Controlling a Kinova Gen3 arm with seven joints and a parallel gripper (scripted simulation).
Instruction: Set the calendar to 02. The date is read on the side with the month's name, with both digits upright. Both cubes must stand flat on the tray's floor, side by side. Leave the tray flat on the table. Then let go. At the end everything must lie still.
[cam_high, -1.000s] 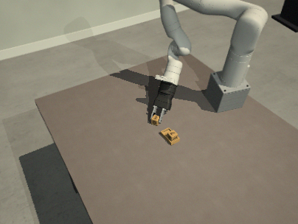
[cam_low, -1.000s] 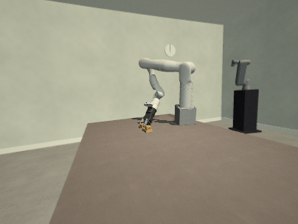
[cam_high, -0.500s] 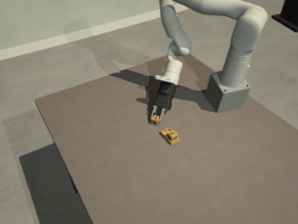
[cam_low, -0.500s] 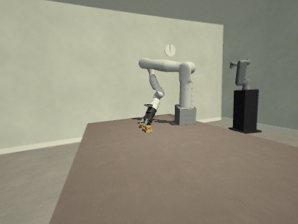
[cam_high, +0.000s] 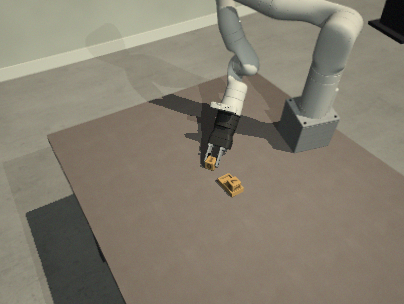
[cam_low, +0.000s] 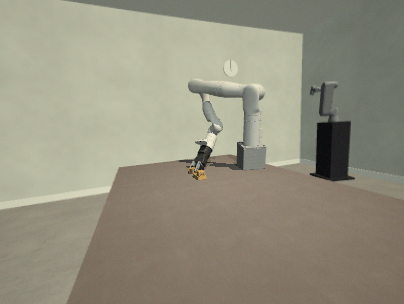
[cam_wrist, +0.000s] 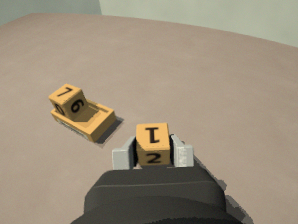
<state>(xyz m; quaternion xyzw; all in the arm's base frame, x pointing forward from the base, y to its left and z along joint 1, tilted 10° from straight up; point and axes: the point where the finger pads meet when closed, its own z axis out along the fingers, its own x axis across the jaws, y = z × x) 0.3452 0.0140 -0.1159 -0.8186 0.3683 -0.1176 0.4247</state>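
Right now the orange cube is 10 mm to the left of my hand, 10 mm below it and 10 mm ahead of it. Round my hand: tray (110 mm to the left, 20 mm behind, 10 mm below).
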